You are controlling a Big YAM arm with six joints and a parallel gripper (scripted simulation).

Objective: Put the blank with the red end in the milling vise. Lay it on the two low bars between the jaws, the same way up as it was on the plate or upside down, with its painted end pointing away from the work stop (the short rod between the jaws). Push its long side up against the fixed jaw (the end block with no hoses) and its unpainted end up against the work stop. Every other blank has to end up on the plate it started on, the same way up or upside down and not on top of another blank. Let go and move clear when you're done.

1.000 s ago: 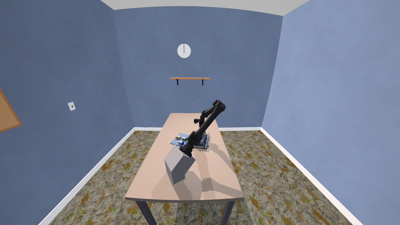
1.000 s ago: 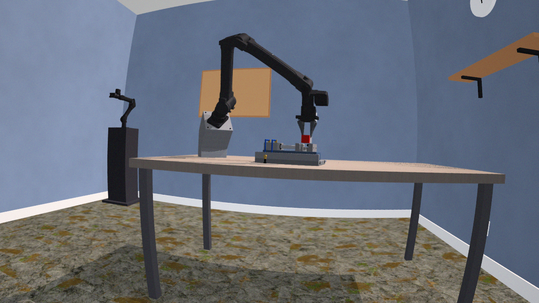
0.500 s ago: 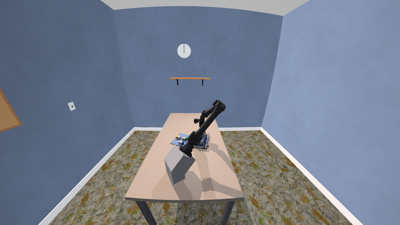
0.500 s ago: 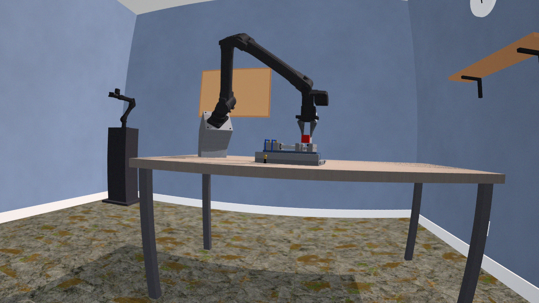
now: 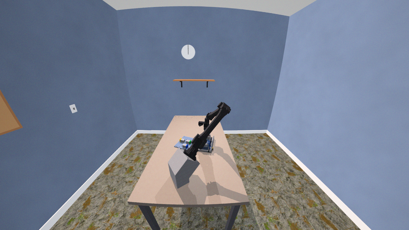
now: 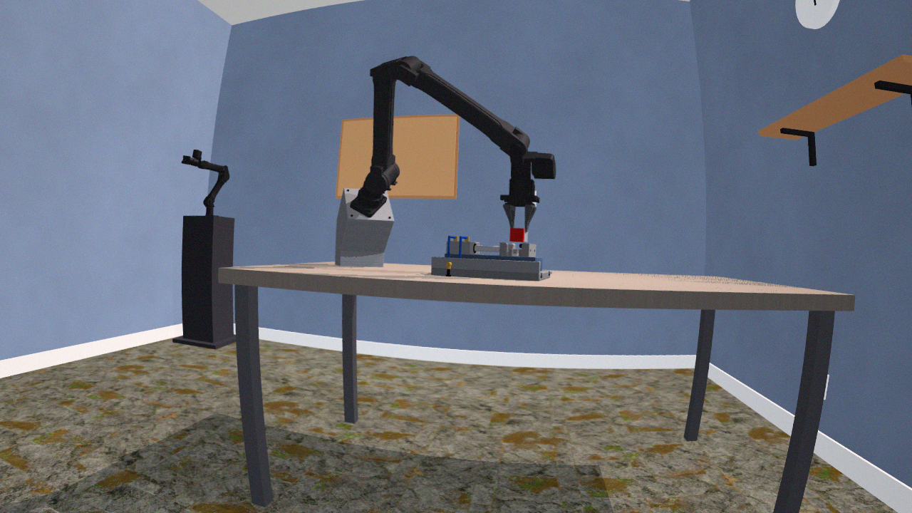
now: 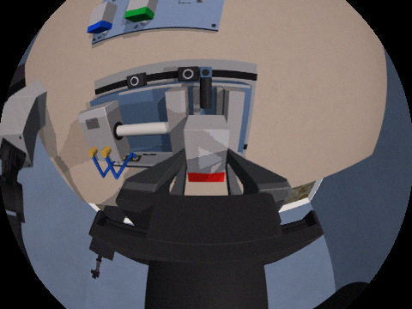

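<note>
The work stop lies 5 cm to the left of my hand, 5 cm below it and 1 cm ahead of it. Round my hand: green-ended blank: 24 cm to the left, 11 cm below, 3 cm behind; then blue plate: 28 cm to the left, 13 cm below, 1 cm behind; then vise: 10 cm below, 7 cm behind, 3 cm to the left.
</note>
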